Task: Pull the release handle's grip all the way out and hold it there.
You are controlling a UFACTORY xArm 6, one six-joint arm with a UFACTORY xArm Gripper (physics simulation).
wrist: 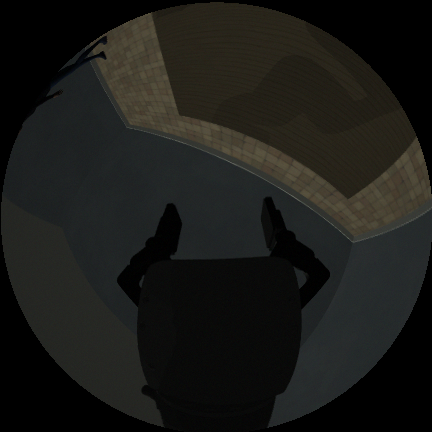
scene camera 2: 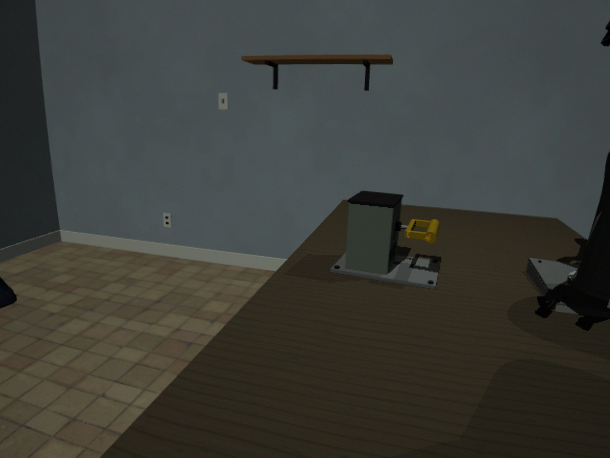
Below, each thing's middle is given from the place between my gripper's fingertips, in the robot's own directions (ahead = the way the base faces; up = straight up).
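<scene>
You'd find the grey base plate (scene camera 2: pixel 412 271) 470 mm to the right of my hand, 260 mm ahead of it, and it's 410 mm below it.
</scene>
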